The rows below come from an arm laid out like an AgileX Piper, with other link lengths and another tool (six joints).
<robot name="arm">
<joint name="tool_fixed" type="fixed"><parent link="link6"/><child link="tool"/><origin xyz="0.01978 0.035 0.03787" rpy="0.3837 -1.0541 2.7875"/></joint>
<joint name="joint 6" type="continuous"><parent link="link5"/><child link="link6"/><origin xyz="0.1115 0 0.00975"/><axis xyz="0.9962 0 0.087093"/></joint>
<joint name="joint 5" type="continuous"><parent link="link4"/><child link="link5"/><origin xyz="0 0 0"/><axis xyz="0 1 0"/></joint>
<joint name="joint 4" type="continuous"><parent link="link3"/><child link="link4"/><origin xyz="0.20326 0 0.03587"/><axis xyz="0.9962 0 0.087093"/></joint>
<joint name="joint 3" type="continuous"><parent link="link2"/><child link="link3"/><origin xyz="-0.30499 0 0.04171"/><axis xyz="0 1 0"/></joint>
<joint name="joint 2" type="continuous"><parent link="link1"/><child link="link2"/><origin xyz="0 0 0"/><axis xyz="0 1 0"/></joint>
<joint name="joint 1" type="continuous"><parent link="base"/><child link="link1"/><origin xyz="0 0 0.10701"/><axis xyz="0 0 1"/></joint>
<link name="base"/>
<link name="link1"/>
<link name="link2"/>
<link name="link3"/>
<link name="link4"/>
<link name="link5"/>
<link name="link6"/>
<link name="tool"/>
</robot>
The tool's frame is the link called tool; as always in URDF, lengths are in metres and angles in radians. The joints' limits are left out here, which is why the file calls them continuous.
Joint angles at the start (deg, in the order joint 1, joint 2, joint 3, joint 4, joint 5, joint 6): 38.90 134.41 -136.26 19.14 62.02 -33.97
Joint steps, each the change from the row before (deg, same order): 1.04 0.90 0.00 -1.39 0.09 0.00; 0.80 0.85 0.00 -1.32 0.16 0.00; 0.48 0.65 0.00 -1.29 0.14 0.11; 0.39 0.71 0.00 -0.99 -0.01 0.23; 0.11 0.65 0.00 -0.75 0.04 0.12; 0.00 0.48 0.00 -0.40 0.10 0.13; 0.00 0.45 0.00 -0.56 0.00 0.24; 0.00 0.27 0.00 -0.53 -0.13 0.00; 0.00 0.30 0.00 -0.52 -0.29 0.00; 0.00 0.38 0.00 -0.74 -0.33 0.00; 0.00 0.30 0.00 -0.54 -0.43 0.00; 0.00 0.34 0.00 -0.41 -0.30 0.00; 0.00 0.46 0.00 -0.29 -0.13 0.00; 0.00 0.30 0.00 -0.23 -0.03 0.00; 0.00 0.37 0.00 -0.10 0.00 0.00
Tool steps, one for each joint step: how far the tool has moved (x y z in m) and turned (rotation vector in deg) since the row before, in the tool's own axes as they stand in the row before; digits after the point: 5 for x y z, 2 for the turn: -0.00587 -0.00691 0.00905 0.77 -1.47 -0.99; -0.00604 -0.00529 0.00794 0.62 -1.46 -0.86; -0.00541 -0.00269 0.00571 0.22 -1.32 -0.69; -0.00518 -0.00209 0.00593 0.15 -1.09 -0.36; -0.00545 -0.00033 0.00464 0.07 -0.97 -0.17; -0.00413 0.00011 0.00317 0.08 -0.69 0.08; -0.00399 0.00054 0.00306 -0.11 -0.69 0.03; -0.00258 0.00065 0.00189 -0.17 -0.44 -0.28; -0.00250 0.00085 0.00218 -0.25 -0.34 -0.31; -0.00337 0.00106 0.00274 -0.32 -0.51 -0.44; -0.00229 0.00102 0.00225 -0.34 -0.25 -0.37; -0.00254 0.00057 0.00245 -0.18 -0.29 -0.23; -0.00340 -0.00003 0.00317 0.04 -0.43 -0.06; -0.00238 -0.00007 0.00205 0.05 -0.35 -0.06; -0.00266 -0.00037 0.00250 0.16 -0.34 0.07
